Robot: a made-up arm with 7 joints.
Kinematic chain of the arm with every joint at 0, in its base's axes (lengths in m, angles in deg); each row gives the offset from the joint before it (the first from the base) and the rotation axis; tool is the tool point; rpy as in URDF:
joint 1: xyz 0 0 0.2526 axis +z
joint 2: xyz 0 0 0 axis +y
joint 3: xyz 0 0 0.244 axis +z
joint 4: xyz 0.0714 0 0 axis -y
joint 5: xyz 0.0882 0 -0.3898 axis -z
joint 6: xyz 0 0 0 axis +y
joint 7: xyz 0.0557 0 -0.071 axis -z
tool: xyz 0 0 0 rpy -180 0 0
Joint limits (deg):
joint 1: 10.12..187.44
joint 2: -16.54..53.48
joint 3: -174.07..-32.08
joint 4: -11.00..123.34
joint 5: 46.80..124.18
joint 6: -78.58..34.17
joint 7: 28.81..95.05
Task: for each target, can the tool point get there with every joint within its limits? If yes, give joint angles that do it. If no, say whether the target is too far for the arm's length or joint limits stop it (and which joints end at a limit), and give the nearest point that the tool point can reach.
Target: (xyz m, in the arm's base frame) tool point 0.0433 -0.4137 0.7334
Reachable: yes | joints 63.69 20.22 -151.71 90.04 94.23 12.08 48.40
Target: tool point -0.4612 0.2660 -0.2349
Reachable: no: joint limits stop it (at a limit: joint 1, joint 2, joint 3, joint 5, joint 6) | nearest point -0.3881 0.2421 -0.0513 | short by 0.199 m
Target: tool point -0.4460 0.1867 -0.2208
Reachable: no: joint limits stop it (at a limit: joint 1, joint 2, joint 3, joint 5, joint 6) | nearest point -0.3797 0.2417 -0.0546 | short by 0.187 m
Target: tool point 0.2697 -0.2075 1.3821
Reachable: no: too far | nearest point 0.1653 -0.1271 0.9447 | short by 0.457 m
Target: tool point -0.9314 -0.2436 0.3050
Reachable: no: too far | nearest point -0.5975 -0.1563 0.3725 | short by 0.352 m
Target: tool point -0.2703 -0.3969 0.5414
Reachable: yes | joints 45.21 5.19 -160.15 76.00 79.73 -37.38 79.67
